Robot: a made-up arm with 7 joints. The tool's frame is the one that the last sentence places.
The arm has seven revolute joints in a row. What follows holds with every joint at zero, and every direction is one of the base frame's. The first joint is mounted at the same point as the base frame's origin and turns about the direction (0.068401, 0.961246, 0.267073), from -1.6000 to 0.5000 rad. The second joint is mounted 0.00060 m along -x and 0.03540 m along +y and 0.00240 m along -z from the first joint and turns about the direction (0.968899, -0.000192, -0.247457), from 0.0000 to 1.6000 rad. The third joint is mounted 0.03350 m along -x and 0.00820 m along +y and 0.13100 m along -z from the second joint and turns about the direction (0.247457, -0.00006, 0.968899), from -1.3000 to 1.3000 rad. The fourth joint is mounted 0.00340 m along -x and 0.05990 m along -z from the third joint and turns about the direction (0.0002, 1, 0.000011), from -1.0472 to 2.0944 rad. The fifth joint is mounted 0.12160 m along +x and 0.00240 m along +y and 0.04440 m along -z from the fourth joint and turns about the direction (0.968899, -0.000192, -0.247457), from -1.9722 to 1.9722 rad. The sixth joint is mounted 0.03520 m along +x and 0.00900 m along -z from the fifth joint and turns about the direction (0.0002, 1, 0.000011), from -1.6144 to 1.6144 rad. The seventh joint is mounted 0.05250 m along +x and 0.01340 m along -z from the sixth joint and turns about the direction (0.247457, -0.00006, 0.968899), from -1.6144 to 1.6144 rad. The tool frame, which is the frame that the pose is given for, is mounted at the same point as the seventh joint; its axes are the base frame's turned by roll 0.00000, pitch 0.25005 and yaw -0.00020 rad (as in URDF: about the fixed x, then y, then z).
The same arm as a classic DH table. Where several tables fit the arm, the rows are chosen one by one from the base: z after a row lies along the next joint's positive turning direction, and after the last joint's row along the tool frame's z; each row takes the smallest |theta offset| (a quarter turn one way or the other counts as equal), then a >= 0, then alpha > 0; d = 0 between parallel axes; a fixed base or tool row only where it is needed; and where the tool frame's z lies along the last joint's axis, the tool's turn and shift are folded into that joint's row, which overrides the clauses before.
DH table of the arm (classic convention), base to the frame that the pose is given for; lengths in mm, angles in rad. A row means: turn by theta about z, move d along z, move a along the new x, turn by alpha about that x. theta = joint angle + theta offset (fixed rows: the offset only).
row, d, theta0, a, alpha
base (fixed), 0.0, -0.0710, 0.0, -1.3004
joint 1, 33.3, -1.3111, -12.1, -1.5708
joint 2, 0.0, 1.2915, -8.2, 1.5708
joint 3, -194.1, 1.5708, 11.5, -1.5708
joint 4, 2.4, 1.5708, 12.9, 1.5708
joint 5, 165.1, 0.0000, 0.0, -1.5708
joint 6, 0.0, -1.5708, 54.2, 1.5708
joint 7, 0.0, 0.0000, 0.0, 0.0000
Joint limits (rad, base to tool): -1.6000..0.5000 0.0000..1.6000 -1.3000..1.3000 -1.0472..2.0944 -1.9722..1.9722 -1.6144..1.6144 -1.6144..1.6144

